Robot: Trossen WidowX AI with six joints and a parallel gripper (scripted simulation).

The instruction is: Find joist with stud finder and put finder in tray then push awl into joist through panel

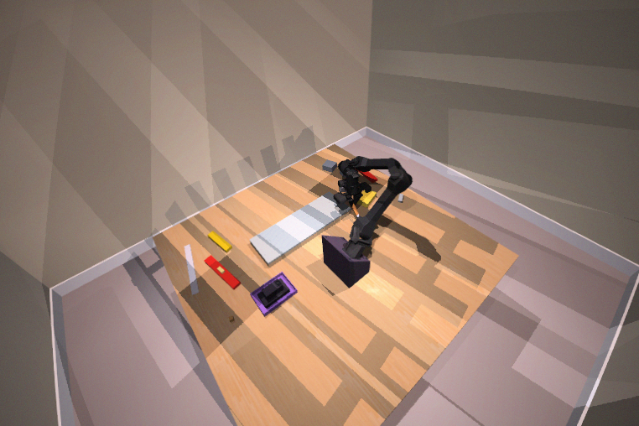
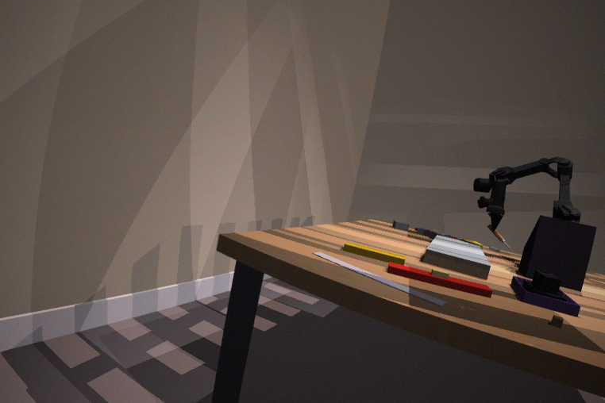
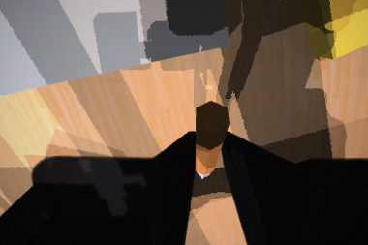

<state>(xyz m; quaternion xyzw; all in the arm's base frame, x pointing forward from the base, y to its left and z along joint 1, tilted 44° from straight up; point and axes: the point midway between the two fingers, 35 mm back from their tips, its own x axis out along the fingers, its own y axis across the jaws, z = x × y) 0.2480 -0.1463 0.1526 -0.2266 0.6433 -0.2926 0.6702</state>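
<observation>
The awl is 4 cm behind my gripper tip and 2 cm below it. The rest, counted from my gripper tip: yellow block (7 cm ahead, 16 cm to the right, 10 cm below); then purple tray (13 cm behind, 53 cm to the left, 10 cm below); then black stud finder (13 cm behind, 52 cm to the left, 6 cm below).
</observation>
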